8 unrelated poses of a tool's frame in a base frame.
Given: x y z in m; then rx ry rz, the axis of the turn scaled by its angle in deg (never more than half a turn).
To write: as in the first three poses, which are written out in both.
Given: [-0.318 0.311 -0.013 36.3 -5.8 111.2]
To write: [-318 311 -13 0.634 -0.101 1.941]
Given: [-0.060 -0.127 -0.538 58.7 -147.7 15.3]
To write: [-60 -127 -538 1.025 -2.578 0.267]
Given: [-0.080 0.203 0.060 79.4 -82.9 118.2]
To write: [-80 203 60 1.386 -1.447 2.063]
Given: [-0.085 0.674 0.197 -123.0 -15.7 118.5]
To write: [-85 674 197 -2.147 -0.274 2.068]
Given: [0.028 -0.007 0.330 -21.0 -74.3 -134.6]
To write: [28 -7 330 -0.367 -1.297 -2.349]
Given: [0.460 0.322 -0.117 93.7 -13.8 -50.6]
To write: [460 322 -117 1.635 -0.241 -0.883]
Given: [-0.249 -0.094 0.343 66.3 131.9 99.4]
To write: [-249 -94 343 1.157 2.302 1.735]
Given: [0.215 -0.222 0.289 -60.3 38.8 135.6]
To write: [215 -222 289 -1.052 0.677 2.367]
